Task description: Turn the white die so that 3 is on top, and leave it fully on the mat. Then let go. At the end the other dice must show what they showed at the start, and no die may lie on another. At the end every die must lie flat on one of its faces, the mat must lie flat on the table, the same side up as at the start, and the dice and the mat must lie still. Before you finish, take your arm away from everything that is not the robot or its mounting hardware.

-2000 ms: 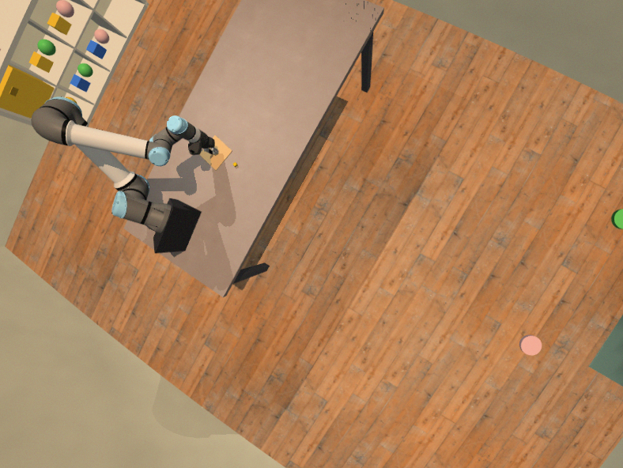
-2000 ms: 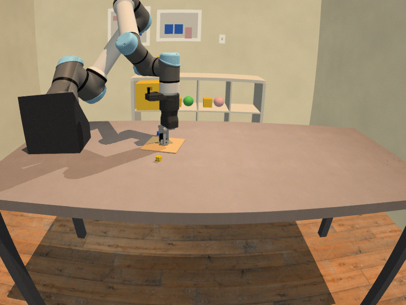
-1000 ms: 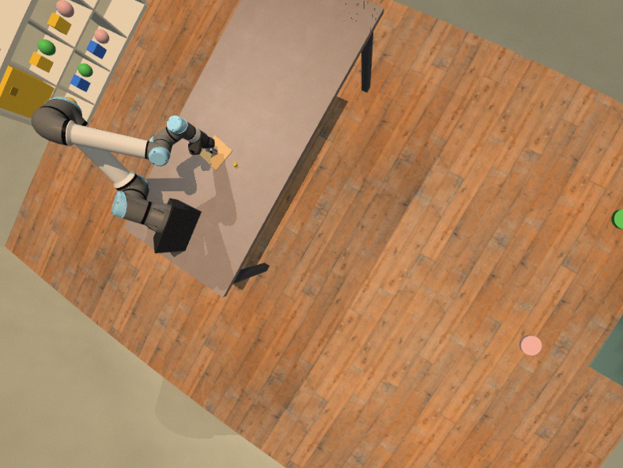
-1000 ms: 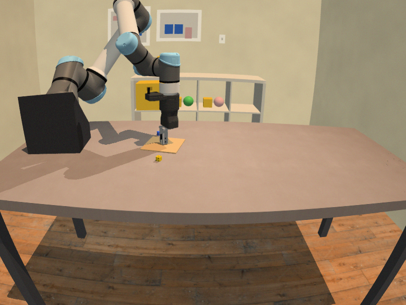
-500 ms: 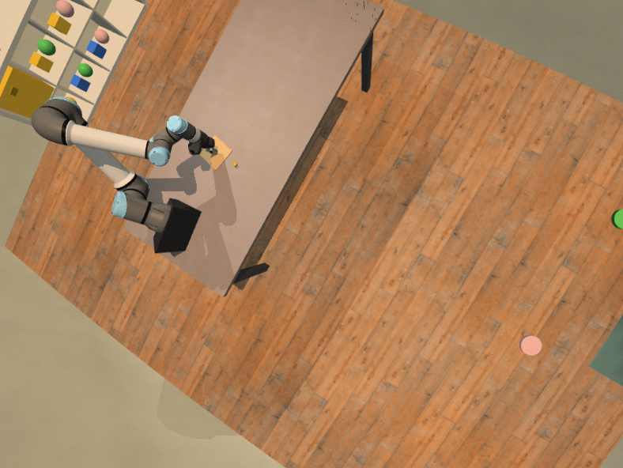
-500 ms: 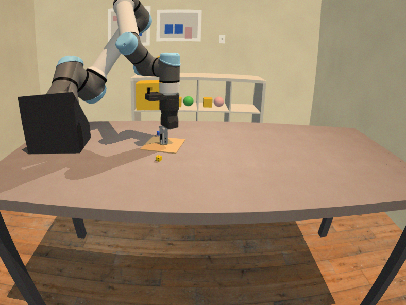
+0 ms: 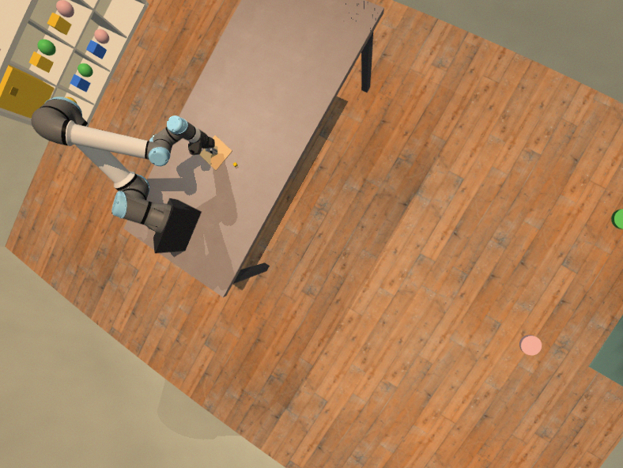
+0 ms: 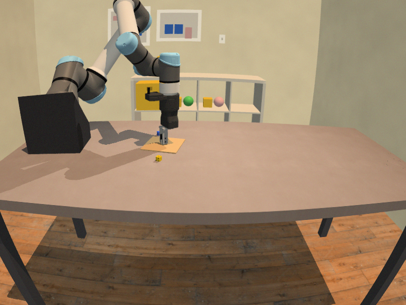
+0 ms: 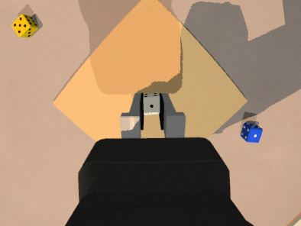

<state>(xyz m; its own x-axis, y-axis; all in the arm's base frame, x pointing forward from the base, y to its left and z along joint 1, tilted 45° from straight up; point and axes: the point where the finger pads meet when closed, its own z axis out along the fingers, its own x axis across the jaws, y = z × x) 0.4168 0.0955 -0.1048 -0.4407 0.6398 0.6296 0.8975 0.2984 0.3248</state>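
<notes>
My gripper is now 2 cm above the mat. From my hand the other things lie so: yellow die 14 cm to the right, 2 cm below, 2 cm behind; white die 1 cm below; blue die 11 cm to the left, 2 cm below, 2 cm behind.
</notes>
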